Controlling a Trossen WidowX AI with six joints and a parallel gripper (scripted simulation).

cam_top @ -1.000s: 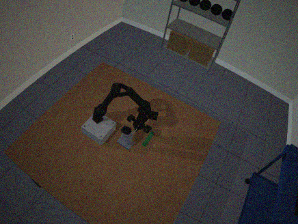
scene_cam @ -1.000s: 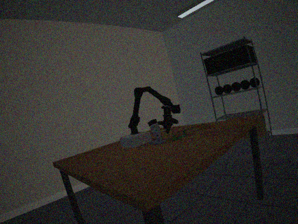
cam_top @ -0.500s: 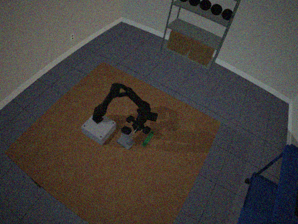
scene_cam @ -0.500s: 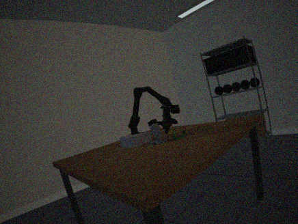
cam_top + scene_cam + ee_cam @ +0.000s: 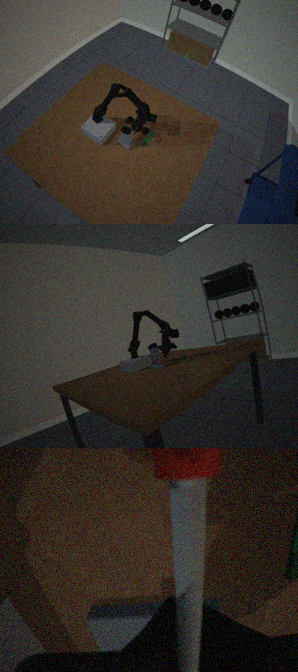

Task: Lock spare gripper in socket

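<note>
Now: the socket mount 80 mm to the right of my gripper tip. From my gripper tip the other things lie so: spare gripper 80 mm to the right, 80 mm above; then green holder 90 mm ahead, 60 mm to the left, 20 mm below.
</note>
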